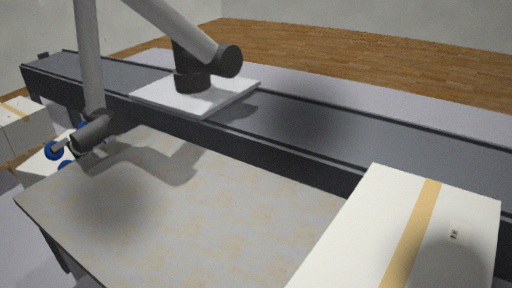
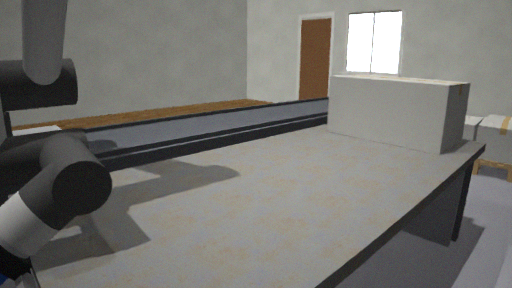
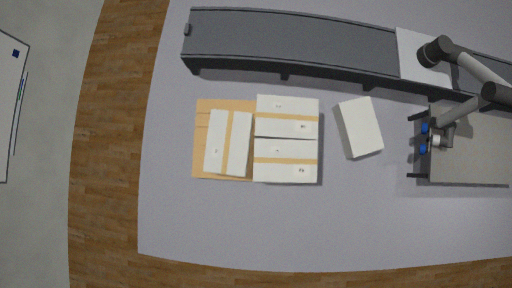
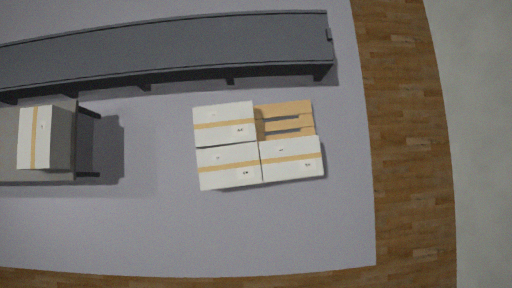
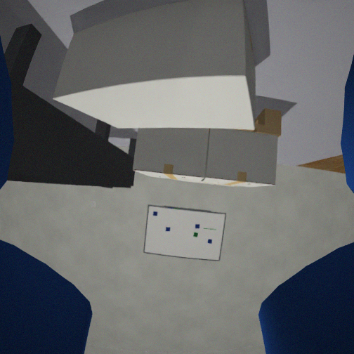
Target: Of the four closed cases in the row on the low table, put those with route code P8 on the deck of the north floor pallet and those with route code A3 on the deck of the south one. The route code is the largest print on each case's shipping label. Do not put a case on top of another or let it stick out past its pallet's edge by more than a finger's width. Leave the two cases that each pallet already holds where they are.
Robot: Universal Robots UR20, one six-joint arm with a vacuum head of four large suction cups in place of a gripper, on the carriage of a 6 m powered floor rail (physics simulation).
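Frame: origin at the arm's base, x ahead, y left, z up, level; metres.
Where they show: hand at its tool point: (image 3: 420,138); arm's base at its link origin: (image 1: 193,87) (image 3: 425,57).
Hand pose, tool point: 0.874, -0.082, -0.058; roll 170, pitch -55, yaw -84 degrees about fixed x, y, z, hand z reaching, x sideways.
Observation:
Each offset is from my tool point to the centre of the thing, as dx, dy, dz. Level surfaces: height alone.
My gripper (image 1: 72,145) (image 3: 424,139) (image 5: 176,210) is open; its blue cups face sideways past the low table's north end, with no case on them. One taped case {+0.032, +1.696, +0.163} (image 1: 380,210) (image 2: 390,110) (image 4: 44,145) stands at the south end of the low table {dz +0.018} (image 1: 200,215) (image 2: 250,215) (image 3: 480,165); its route code is unreadable. A white case {-0.110, -0.583, -0.382} (image 1: 40,165) (image 3: 361,127) (image 5: 165,105), no tape visible on top, lies askew on the floor between table and north pallet (image 3: 200,120). That pallet holds three cases, one slightly turned {+0.181, -1.898, -0.235} (image 3: 215,135). The south pallet (image 4: 285,107) holds three cases, labels blurred.
The floor rail (image 1: 310,120) (image 2: 200,120) (image 3: 280,40) (image 4: 200,40) runs along the table and both pallets. The white carriage (image 1: 165,95) (image 3: 407,50) stands beside the table's north end. Bare deck shows at the south pallet's far rail-side corner. A whiteboard (image 5: 185,245) hangs on the wall.

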